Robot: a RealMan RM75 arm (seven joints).
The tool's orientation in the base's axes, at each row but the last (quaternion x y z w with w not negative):
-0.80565, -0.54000, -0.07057, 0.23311
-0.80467, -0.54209, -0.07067, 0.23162
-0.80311, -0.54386, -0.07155, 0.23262
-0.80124, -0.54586, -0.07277, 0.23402
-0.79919, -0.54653, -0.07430, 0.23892
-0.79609, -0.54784, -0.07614, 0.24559
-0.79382, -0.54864, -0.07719, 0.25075
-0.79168, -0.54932, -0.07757, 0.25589
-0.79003, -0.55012, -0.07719, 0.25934
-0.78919, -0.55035, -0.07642, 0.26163
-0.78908, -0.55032, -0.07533, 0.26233
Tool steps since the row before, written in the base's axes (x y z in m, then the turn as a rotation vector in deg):
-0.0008, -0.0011, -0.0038, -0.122, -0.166, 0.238
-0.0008, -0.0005, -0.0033, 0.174, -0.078, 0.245
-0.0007, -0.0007, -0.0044, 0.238, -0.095, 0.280
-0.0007, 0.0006, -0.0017, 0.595, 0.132, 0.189
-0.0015, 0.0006, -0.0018, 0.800, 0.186, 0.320
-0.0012, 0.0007, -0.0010, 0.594, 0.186, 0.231
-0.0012, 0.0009, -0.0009, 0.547, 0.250, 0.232
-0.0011, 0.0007, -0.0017, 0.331, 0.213, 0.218
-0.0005, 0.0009, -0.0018, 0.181, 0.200, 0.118
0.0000, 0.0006, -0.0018, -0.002, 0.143, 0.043
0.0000, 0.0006, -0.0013, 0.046, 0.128, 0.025
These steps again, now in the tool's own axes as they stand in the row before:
-0.0026, 0.0008, 0.0030, -0.102, -0.130, -0.268
-0.0019, 0.0004, 0.0028, 0.094, 0.109, -0.275
-0.0025, 0.0009, 0.0037, 0.118, 0.162, -0.323
-0.0004, -0.0003, 0.0019, 0.415, 0.446, -0.189
-0.0008, -0.0010, 0.0021, 0.591, 0.577, -0.308
-0.0003, -0.0010, 0.0014, 0.476, 0.417, -0.200
-0.0001, -0.0011, 0.0014, 0.512, 0.357, -0.163
-0.0005, -0.0006, 0.0020, 0.392, 0.175, -0.135
-0.0002, -0.0001, 0.0021, 0.283, 0.074, -0.031
-0.0002, 0.0004, 0.0018, 0.135, -0.053, 0.035
0.0000, 0.0003, 0.0014, 0.134, 0.001, 0.035

